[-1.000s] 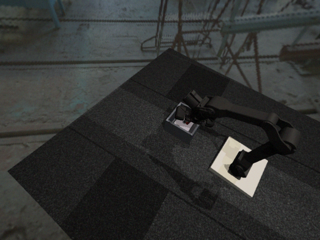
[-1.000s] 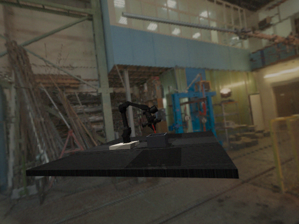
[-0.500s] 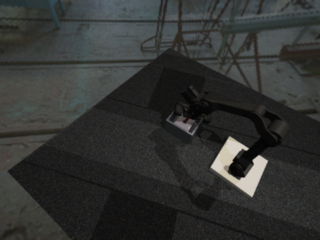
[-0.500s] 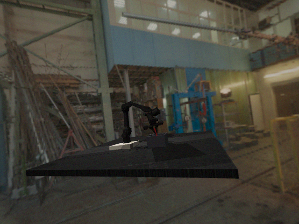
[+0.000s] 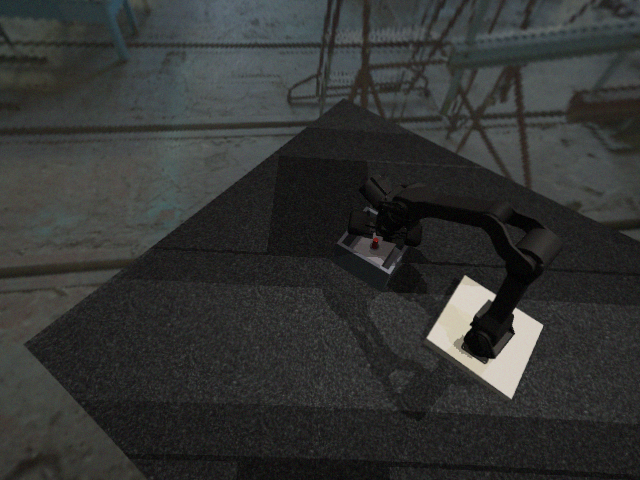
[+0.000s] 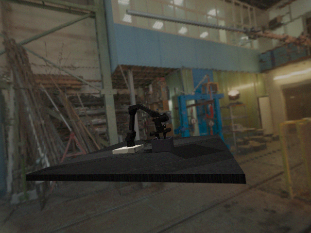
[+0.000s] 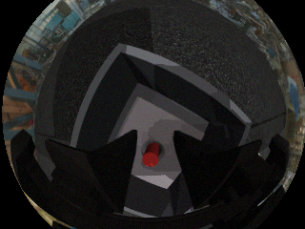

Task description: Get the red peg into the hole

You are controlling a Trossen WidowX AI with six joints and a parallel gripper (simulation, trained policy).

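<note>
Right now my gripper tip is 30 mm above the red peg, 20 mm to the right of it and 10 mm past it. Also, from my gripper tip: pale plate: 30 mm below, 20 mm to the left, 10 mm behind; then grey box: 50 mm below, 20 mm to the left, 10 mm behind.
</note>
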